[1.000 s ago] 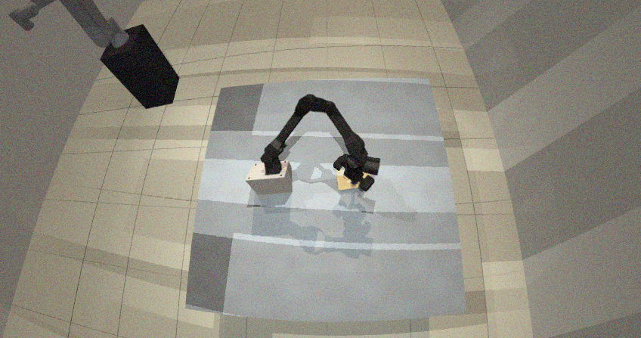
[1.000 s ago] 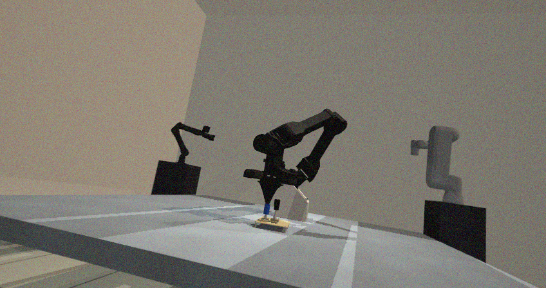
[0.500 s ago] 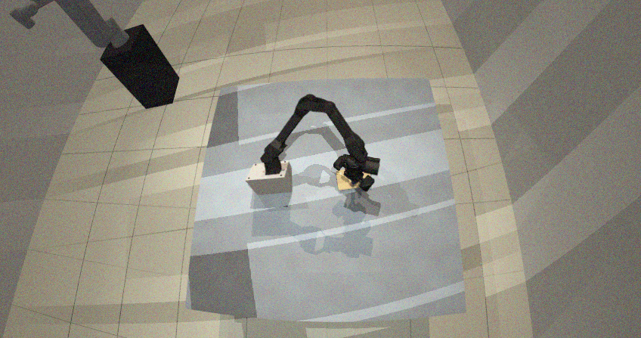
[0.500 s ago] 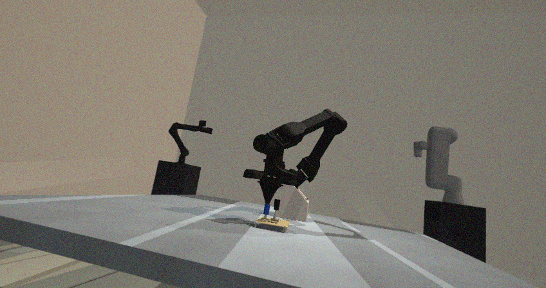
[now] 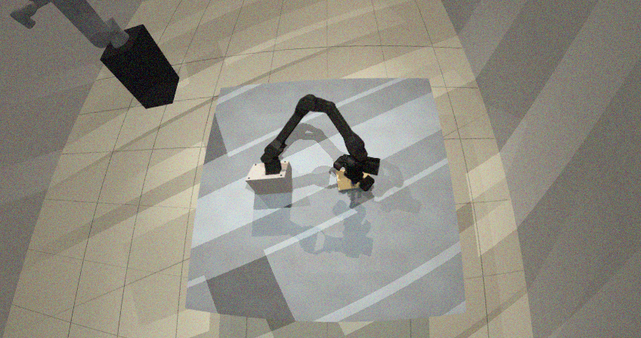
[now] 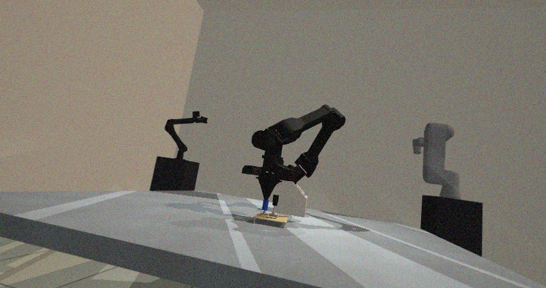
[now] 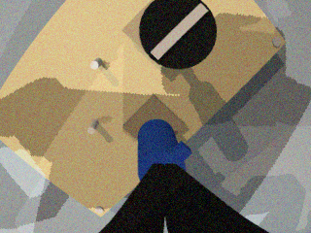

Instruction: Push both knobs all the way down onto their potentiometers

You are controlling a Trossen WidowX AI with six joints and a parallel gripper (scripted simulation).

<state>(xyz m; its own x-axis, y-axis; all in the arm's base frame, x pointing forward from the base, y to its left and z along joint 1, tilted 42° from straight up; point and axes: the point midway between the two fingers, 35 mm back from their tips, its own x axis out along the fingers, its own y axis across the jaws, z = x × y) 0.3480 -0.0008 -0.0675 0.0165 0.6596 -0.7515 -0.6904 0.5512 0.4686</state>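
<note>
My gripper tip is 1 cm above the blue knob.
</note>
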